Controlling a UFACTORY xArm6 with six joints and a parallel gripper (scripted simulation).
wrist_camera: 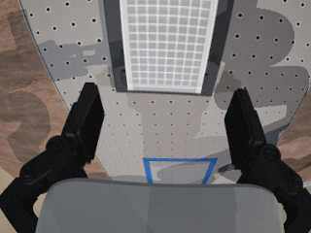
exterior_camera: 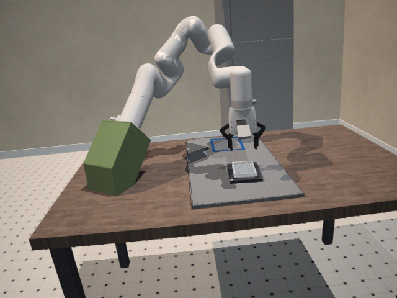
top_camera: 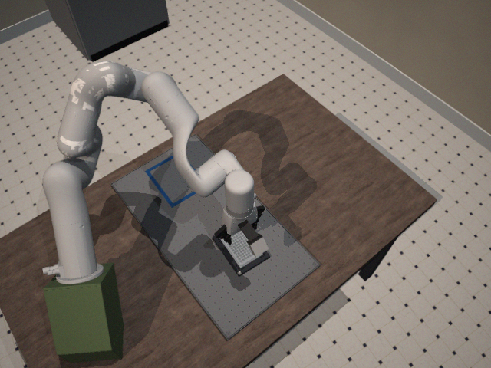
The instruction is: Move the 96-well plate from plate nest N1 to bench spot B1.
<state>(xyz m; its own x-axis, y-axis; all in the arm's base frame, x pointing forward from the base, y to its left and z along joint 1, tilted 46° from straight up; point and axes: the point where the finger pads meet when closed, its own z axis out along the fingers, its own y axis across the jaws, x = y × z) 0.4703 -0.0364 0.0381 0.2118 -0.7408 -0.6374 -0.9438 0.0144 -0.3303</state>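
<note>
The 96-well plate is 90 mm below my hand. Round my hand: plate nest N1: 110 mm below.
</note>
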